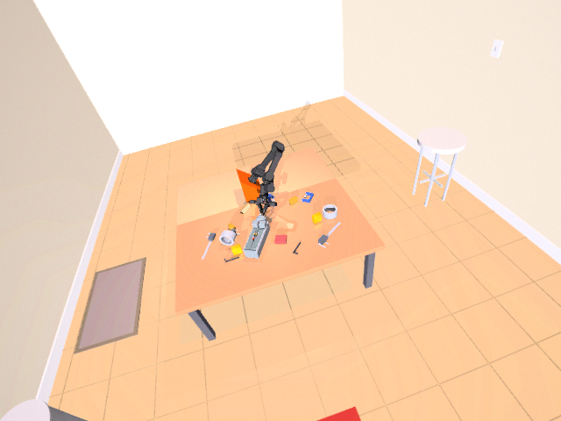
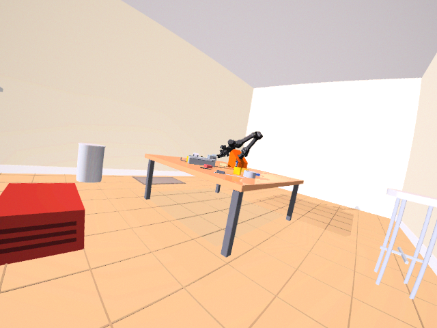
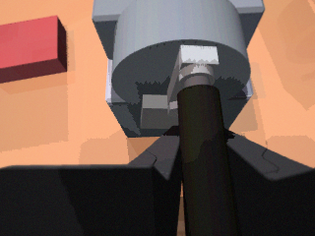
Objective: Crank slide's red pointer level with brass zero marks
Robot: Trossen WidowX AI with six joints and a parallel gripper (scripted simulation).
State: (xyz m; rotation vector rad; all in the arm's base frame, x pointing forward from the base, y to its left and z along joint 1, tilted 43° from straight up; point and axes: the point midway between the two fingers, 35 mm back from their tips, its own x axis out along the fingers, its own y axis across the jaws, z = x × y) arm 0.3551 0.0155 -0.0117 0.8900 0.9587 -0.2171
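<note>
Right now my gripper tip is 20 mm below the dark crank handle, 10 mm to the right of it and 10 mm past it. From my gripper tip the other things lie so: red pointer 180 mm ahead, 100 mm to the right, 10 mm below; then red block 190 mm ahead, 80 mm below, 70 mm to the left.
</note>
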